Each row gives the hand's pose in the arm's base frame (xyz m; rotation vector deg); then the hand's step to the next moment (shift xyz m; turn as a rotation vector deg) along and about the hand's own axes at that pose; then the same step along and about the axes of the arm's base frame.
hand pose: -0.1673 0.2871 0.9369 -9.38 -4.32 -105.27
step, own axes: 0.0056 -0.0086 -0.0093 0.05 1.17 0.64
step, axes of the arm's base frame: -0.0104 -0.0043 -0.0080 1.16 -0.28 0.60
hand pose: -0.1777 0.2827 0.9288 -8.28 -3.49 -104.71
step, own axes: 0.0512 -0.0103 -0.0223 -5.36 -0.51 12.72
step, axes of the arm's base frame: -0.0244 -0.0490 -0.0150 1.71 6.77 11.92
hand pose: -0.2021 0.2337 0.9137 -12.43 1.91 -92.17
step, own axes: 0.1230 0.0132 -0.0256 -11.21 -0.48 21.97
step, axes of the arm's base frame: 0.0048 -0.1256 -0.0125 3.42 13.61 20.29
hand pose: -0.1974 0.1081 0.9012 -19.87 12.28 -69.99
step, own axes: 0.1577 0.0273 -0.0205 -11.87 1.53 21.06
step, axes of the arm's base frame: 0.0692 -0.1435 -0.0254 4.65 14.70 18.68
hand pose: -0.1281 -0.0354 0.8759 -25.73 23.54 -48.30
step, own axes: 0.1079 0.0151 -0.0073 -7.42 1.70 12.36
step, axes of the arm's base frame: 0.0701 -0.0773 -0.0322 2.95 9.45 10.61
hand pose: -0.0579 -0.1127 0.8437 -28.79 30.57 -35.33
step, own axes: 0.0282 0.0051 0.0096 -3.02 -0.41 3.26
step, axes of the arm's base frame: 0.0273 -0.0121 -0.0046 -0.30 2.58 3.63
